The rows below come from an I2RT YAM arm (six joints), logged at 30 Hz.
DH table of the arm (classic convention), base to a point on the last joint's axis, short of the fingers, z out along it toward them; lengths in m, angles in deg. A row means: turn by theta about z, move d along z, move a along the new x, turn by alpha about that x. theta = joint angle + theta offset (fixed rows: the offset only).
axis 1: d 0.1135  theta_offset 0  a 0.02  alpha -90
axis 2: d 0  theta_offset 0  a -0.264  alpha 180
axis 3: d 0  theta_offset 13.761  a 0.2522  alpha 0
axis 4: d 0  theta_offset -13.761  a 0.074  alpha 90
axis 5: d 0  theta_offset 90  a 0  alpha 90
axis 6: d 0.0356  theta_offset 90  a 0  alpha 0
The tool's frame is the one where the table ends.
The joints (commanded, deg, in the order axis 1, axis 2, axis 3, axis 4, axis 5, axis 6), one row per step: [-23.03 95.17 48.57 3.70 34.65 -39.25]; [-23.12 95.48 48.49 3.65 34.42 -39.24]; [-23.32 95.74 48.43 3.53 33.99 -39.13]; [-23.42 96.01 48.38 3.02 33.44 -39.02]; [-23.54 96.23 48.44 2.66 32.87 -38.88]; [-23.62 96.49 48.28 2.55 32.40 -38.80]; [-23.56 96.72 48.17 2.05 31.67 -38.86]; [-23.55 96.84 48.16 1.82 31.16 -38.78]
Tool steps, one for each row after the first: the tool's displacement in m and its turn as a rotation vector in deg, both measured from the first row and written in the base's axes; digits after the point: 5 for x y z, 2 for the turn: [-0.00018 -0.00036 -0.00221 0.32 0.34 0.07]; [-0.00064 -0.00118 -0.00418 0.80 0.54 0.12]; [-0.00120 -0.00126 -0.00669 1.52 1.07 0.35]; [-0.00132 -0.00164 -0.00818 2.14 1.28 0.56]; [-0.00182 -0.00166 -0.01063 2.68 1.58 0.76]; [-0.00218 -0.00070 -0.01322 3.48 2.19 1.36]; [-0.00217 -0.00035 -0.01432 3.98 2.32 1.68]
